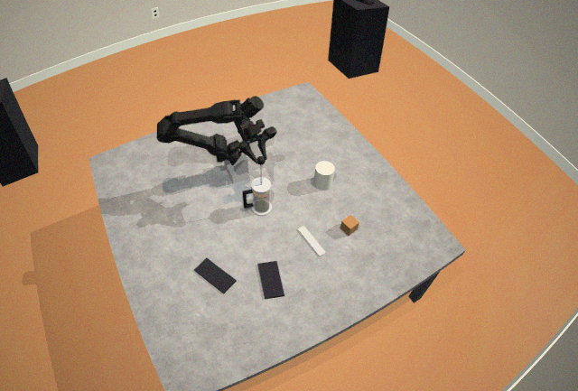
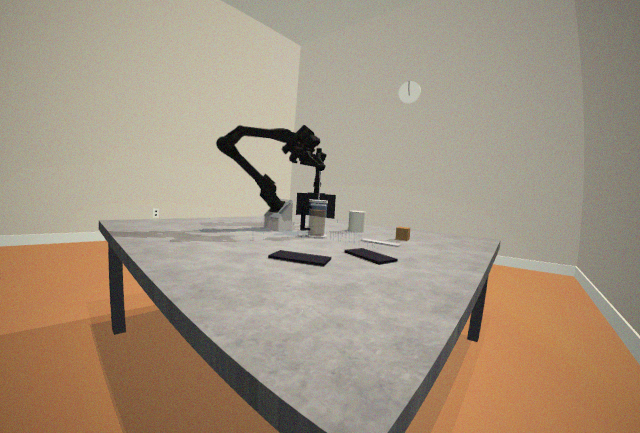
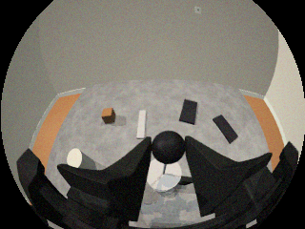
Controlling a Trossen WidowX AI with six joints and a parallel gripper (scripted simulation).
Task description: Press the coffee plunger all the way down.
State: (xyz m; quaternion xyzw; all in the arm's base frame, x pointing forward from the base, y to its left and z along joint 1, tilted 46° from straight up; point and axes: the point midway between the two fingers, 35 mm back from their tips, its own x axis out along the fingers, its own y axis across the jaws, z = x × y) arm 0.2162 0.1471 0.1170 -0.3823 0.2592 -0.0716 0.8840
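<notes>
Right now the coffee press is 10 mm behind my gripper tip, 20 mm to the right of it and 140 mm below it. The rest, counted from my gripper tip: orange cube (240 mm ahead, 260 mm to the left, 250 mm below).
</notes>
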